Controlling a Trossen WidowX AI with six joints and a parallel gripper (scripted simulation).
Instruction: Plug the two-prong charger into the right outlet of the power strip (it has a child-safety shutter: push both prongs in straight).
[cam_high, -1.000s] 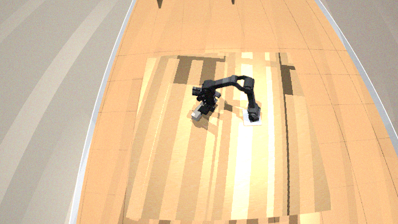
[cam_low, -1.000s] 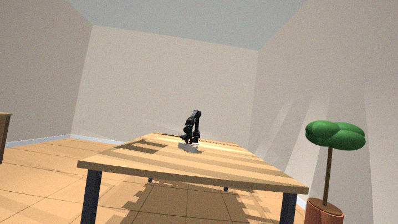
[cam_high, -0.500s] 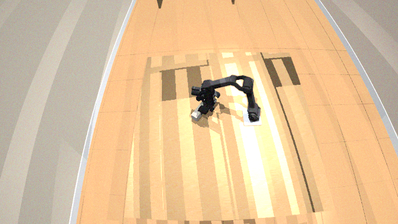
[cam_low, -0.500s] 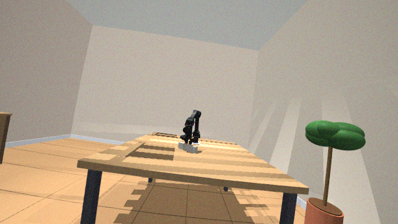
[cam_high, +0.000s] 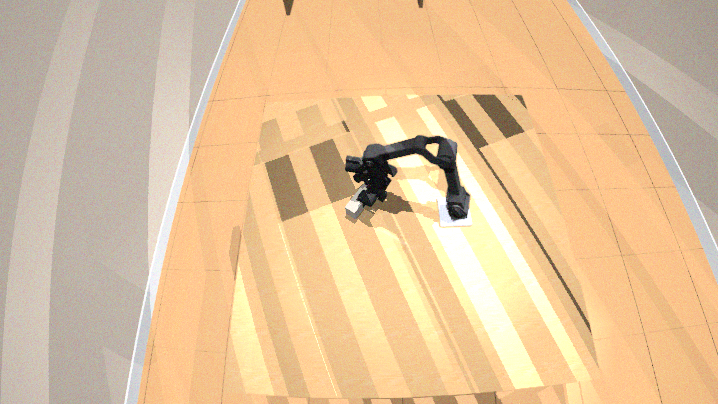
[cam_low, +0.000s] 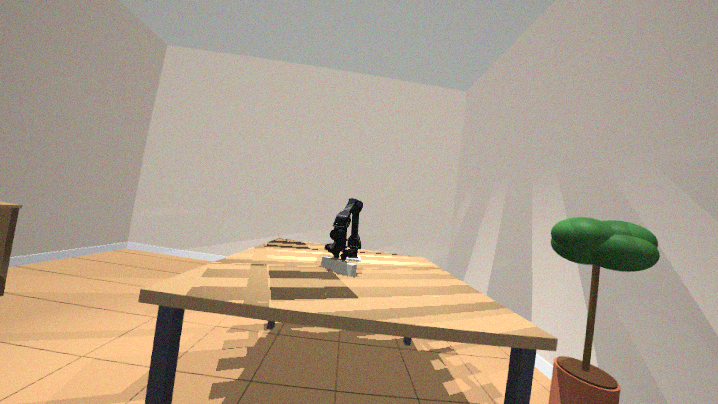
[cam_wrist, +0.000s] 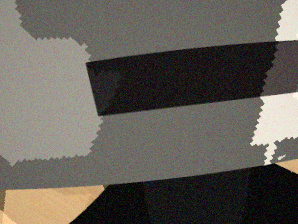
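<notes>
My gripper tip is 10 mm to the left of the black two-prong charger, 10 mm below it and 10 mm short of it.
</notes>
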